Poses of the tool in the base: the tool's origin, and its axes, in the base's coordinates. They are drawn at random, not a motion.
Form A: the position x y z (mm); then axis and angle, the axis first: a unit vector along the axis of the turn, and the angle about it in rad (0 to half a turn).
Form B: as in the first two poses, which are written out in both.
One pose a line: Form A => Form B
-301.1 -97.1 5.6 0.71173 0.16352 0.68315 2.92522 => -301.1 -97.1 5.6 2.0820 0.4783 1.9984
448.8 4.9 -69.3 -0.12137 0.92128 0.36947 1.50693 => 448.8 4.9 -69.3 -0.1829 1.3883 0.5568
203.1 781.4 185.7 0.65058 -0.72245 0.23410 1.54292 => 203.1 781.4 185.7 1.0038 -1.1147 0.3612
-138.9 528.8 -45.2 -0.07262 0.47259 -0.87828 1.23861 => -138.9 528.8 -45.2 -0.0899 0.5854 -1.0879
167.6 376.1 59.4 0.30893 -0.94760 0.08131 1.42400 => 167.6 376.1 59.4 0.4399 -1.3494 0.1158
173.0 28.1 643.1 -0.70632 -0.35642 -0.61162 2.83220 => 173.0 28.1 643.1 -2.0004 -1.0095 -1.7322
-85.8 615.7 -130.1 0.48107 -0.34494 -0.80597 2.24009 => -85.8 615.7 -130.1 1.0776 -0.7727 -1.8054
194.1 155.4 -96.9 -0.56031 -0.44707 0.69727 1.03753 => 194.1 155.4 -96.9 -0.5813 -0.4638 0.7234
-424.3 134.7 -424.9 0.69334 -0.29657 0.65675 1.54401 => -424.3 134.7 -424.9 1.0705 -0.4579 1.0140
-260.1 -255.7 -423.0 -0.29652 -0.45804 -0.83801 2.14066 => -260.1 -255.7 -423.0 -0.6348 -0.9805 -1.7939
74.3 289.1 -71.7 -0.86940 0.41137 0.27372 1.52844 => 74.3 289.1 -71.7 -1.3288 0.6288 0.4184
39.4 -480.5 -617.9 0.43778 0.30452 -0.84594 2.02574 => 39.4 -480.5 -617.9 0.8868 0.6169 -1.7137
